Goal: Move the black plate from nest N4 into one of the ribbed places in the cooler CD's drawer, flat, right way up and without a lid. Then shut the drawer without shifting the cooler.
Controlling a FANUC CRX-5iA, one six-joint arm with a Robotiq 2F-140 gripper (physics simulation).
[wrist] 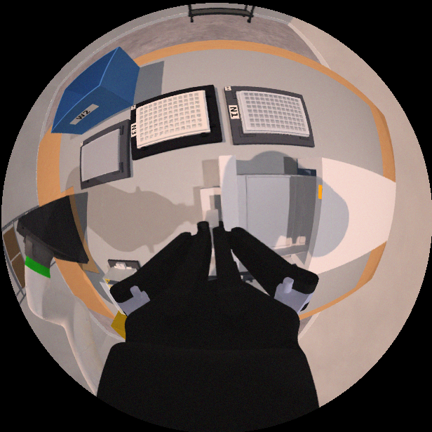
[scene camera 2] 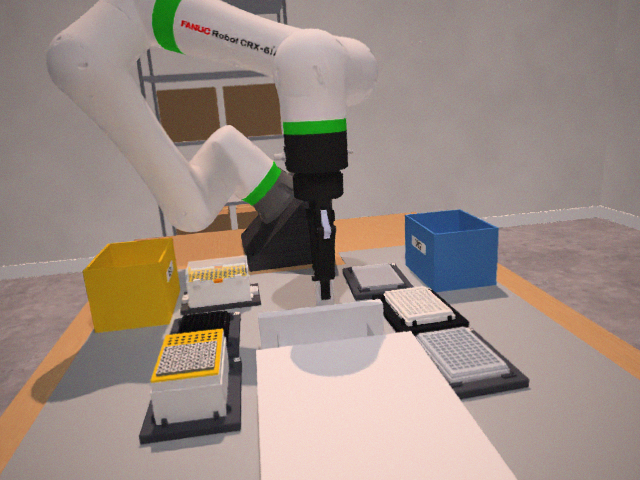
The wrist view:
my gripper: 212, 218
white cooler: 353, 212
white plate: 184, 114
pale flat piece: 99, 156
nest N1: 260, 138
